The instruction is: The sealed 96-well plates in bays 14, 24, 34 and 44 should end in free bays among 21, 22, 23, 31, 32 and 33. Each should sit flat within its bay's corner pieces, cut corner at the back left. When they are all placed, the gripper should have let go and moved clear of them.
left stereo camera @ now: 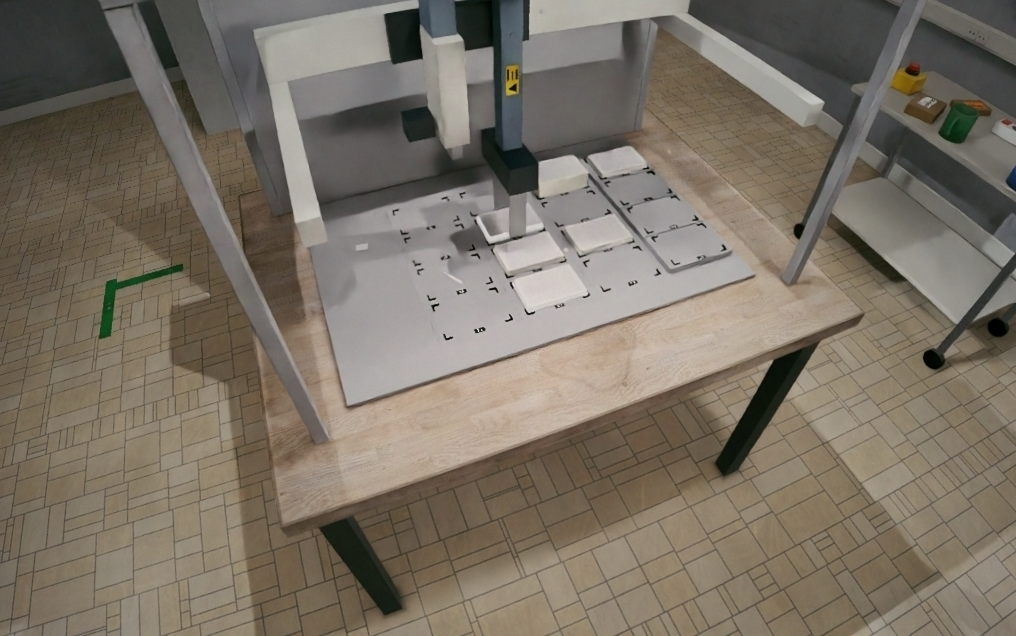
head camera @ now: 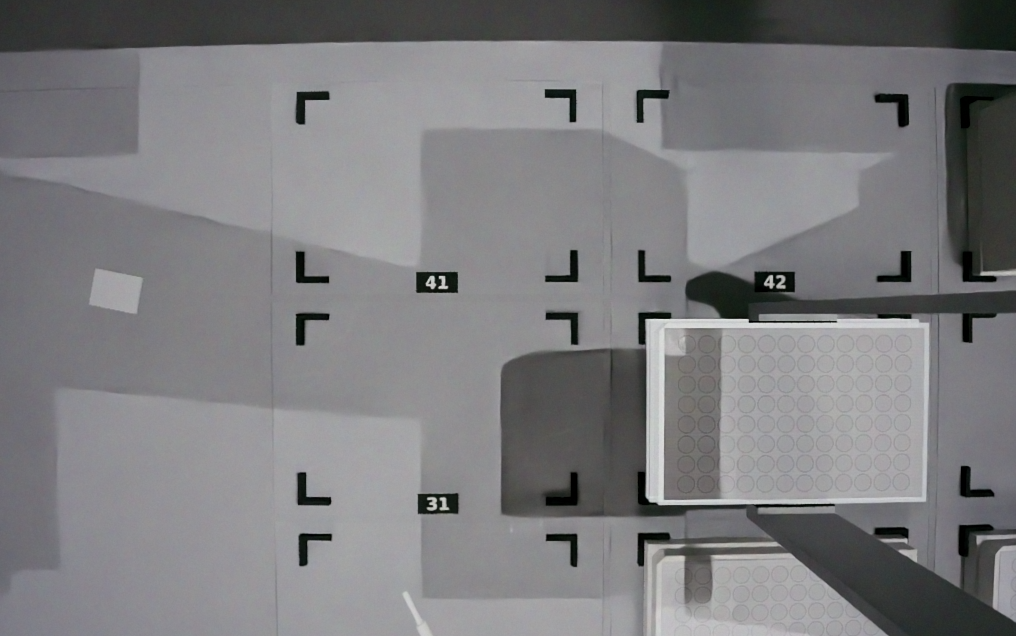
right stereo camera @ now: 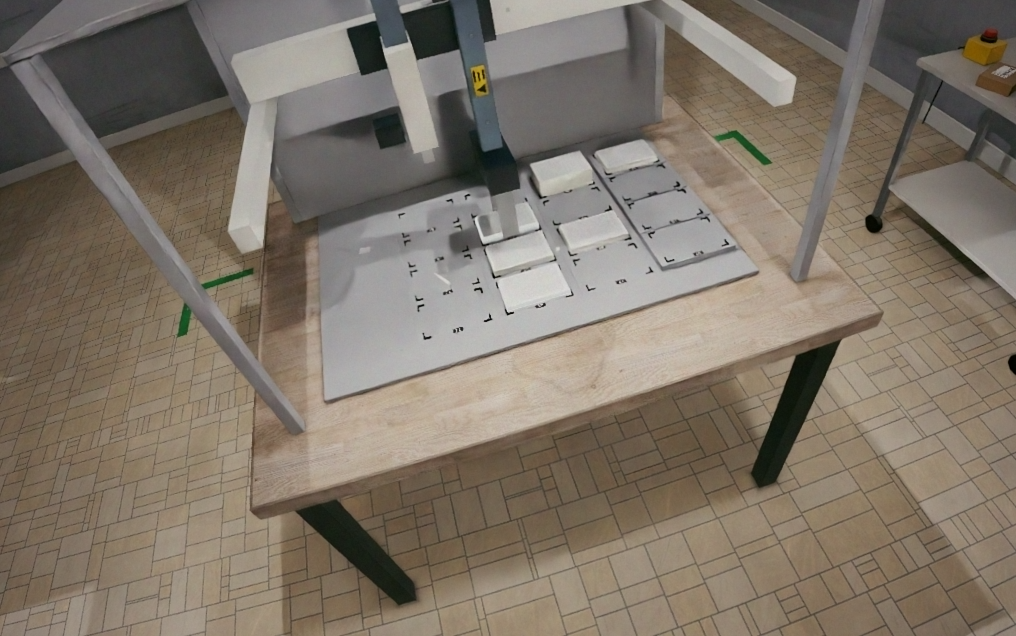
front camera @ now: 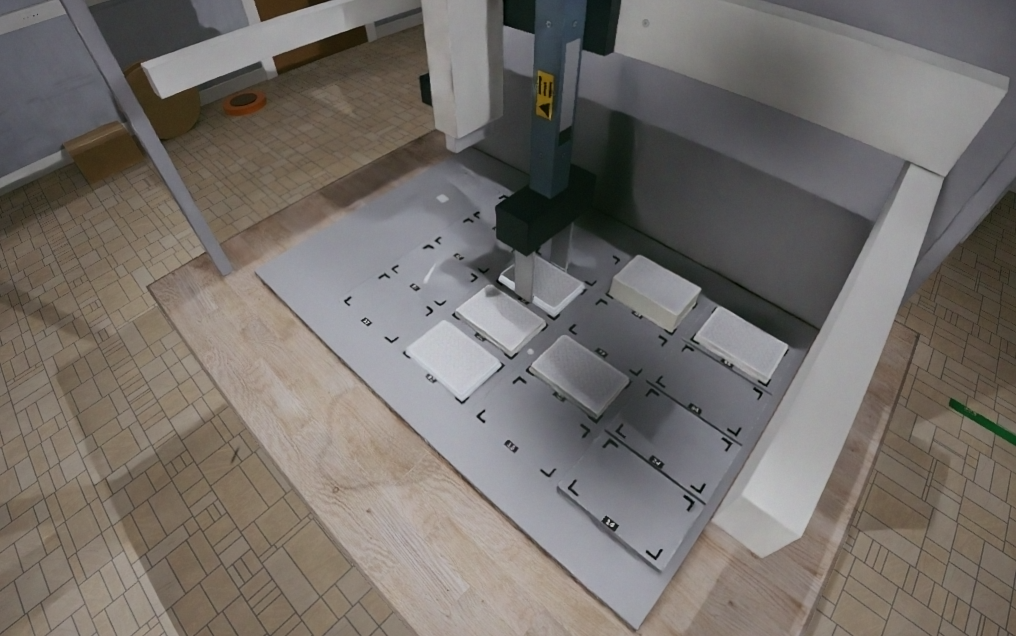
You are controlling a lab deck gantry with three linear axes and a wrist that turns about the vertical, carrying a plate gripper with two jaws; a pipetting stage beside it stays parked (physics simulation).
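Places are measured from the robot's base along level axes (x back, y right, z up), in centimetres.
Pixels of known places: gripper, fingertip midpoint: (left stereo camera: 509,222) (head camera: 785,410) (right stereo camera: 506,222) (front camera: 541,282); robot's base at its link origin: (left stereo camera: 446,338) (right stereo camera: 425,338) (front camera: 346,301).
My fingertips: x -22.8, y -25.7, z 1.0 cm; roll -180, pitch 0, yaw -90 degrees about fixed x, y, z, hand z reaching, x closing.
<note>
For each thing: its top centre in the pictures, then the offset to it from my fingertips. "pt": a spot on its surface instead.
- sealed plate at its top centre: (head camera: 797,414) (front camera: 541,278) (left stereo camera: 509,218) (right stereo camera: 505,218) dx +0.0, dy +0.0, dz +1.0 cm
- second plate at its top centre: (front camera: 499,315) (right stereo camera: 518,250) (left stereo camera: 528,250) dx +0.0, dy +10.7, dz +0.5 cm
- third plate at its top centre: (front camera: 579,371) (right stereo camera: 593,229) (left stereo camera: 598,231) dx -16.4, dy +10.7, dz +0.5 cm
- fourth plate at its top centre: (front camera: 743,339) (right stereo camera: 625,153) (left stereo camera: 616,159) dx -32.8, dy -10.7, dz +1.9 cm
- white plate at its top centre: (front camera: 452,354) (right stereo camera: 533,284) (left stereo camera: 550,284) dx +0.0, dy +21.4, dz +0.5 cm
- taller block at its top centre: (front camera: 657,283) (right stereo camera: 560,166) (left stereo camera: 557,168) dx -16.4, dy -10.7, dz +3.2 cm
- thin white stick at a spot on its surface: (head camera: 416,615) pt dx +17.4, dy +10.0, dz -0.6 cm
One sealed plate (front camera: 558,287) (head camera: 862,420) (left stereo camera: 533,219) (right stereo camera: 527,217) is low at bay 32, its cut corner at the upper left in the head view. My gripper (front camera: 542,281) (head camera: 792,414) (left stereo camera: 509,219) is shut on its long sides; whether the plate rests fully flat is hard to tell. A second plate (front camera: 500,318) (head camera: 738,592) (left stereo camera: 528,251) (right stereo camera: 519,252) lies in bay 22. A third plate (front camera: 579,371) (left stereo camera: 597,234) (right stereo camera: 593,230) lies in bay 23. A fourth plate (front camera: 740,341) (left stereo camera: 617,159) (right stereo camera: 626,155) is in bay 44.
A white plate (front camera: 452,357) (left stereo camera: 551,287) lies in bay 12, and a taller block (front camera: 656,288) (left stereo camera: 562,174) (right stereo camera: 560,174) stands in bay 43. The parked pipetting stage (front camera: 462,67) (left stereo camera: 443,90) hangs beside my gripper. A thin white stick (head camera: 416,615) lies near bay 21.
</note>
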